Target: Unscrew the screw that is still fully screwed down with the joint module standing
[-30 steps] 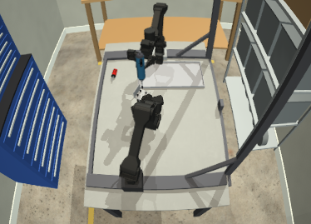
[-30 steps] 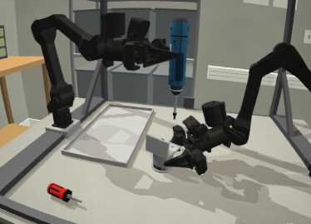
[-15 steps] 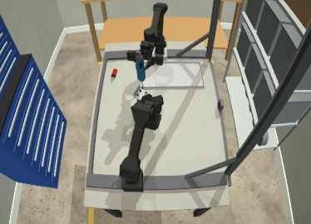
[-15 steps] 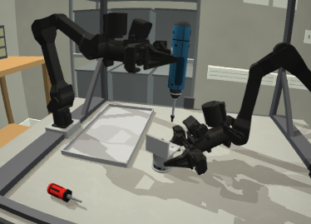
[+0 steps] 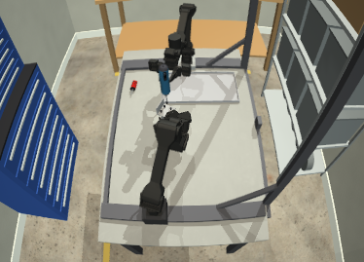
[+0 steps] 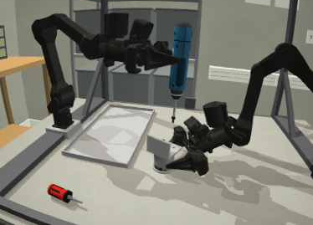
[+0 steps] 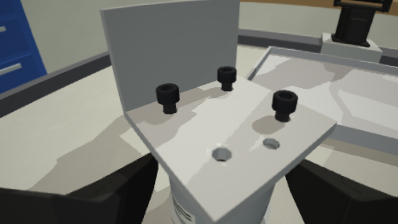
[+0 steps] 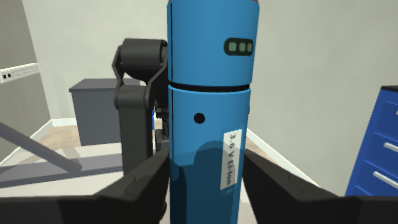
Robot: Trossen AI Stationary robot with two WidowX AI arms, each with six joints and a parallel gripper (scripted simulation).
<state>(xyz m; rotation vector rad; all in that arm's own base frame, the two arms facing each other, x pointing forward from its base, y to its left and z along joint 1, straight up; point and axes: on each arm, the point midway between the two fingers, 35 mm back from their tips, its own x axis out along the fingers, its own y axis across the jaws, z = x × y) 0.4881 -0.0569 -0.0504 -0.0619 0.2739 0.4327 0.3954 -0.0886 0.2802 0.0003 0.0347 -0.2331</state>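
Now: left hand 20 mm to the left of the joint module, 10 mm short of it and 10 mm above it. Round my left hand: grey l-shaped bracket: 30 mm above, 20 mm to the right, 20 mm ahead; then grey bit: 140 mm above, 10 mm to the right; then screw: 110 mm above, 10 mm to the right.
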